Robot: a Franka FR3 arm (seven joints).
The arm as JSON. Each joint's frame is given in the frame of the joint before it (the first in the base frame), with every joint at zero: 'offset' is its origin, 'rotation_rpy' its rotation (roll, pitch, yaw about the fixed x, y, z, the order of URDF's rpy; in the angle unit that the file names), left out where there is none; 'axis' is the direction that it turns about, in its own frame. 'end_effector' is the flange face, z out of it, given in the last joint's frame.
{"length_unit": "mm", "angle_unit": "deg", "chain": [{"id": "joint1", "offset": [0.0, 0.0, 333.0], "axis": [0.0, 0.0, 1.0]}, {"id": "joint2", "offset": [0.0, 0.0, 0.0], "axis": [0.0, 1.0, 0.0]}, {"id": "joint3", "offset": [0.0, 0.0, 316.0], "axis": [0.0, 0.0, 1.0]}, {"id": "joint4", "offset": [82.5, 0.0, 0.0], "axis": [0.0, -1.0, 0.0]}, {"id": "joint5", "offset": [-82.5, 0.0, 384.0], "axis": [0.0, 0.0, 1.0]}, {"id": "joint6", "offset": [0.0, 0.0, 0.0], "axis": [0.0, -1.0, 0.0]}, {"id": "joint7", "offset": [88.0, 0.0, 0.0], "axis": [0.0, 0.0, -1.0]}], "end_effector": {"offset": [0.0, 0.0, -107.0], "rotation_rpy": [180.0, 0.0, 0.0]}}
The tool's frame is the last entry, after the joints.
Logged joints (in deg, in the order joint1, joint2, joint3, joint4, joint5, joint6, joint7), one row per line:
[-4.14 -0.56 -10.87 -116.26 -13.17 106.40 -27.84]
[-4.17 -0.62 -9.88 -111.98 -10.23 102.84 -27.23]
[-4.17 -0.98 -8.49 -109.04 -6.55 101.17 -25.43]
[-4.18 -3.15 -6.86 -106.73 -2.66 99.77 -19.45]
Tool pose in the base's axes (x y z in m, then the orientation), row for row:
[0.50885 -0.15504 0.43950 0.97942 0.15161 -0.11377 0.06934]
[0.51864 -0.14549 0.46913 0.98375 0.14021 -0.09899 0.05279]
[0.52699 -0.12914 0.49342 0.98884 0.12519 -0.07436 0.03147]
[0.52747 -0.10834 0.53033 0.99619 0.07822 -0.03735 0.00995]
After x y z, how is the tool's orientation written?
As a quaternion, x y z w.
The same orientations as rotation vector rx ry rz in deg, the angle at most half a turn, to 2 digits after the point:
[168.91 26.15 -19.62]
[171.36 24.42 -17.24]
[174.51 22.09 -13.12]
[178.19 13.99 -6.68]

